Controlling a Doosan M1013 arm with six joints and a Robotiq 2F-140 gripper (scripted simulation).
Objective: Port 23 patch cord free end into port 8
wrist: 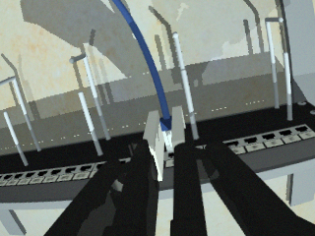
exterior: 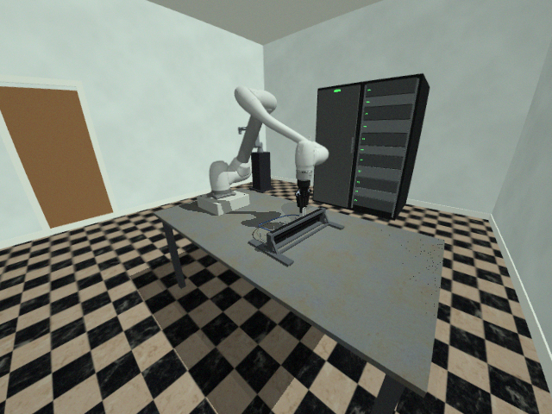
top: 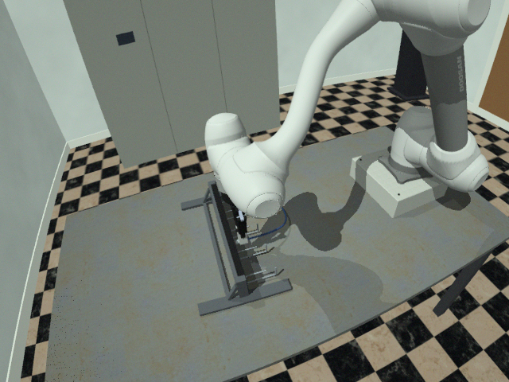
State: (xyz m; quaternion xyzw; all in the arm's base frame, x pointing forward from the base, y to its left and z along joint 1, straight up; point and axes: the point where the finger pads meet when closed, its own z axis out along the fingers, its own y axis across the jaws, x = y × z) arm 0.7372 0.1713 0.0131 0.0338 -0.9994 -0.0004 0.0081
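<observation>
Right now the free-end plug is 3 cm below my hand and 1 cm ahead of it.
</observation>
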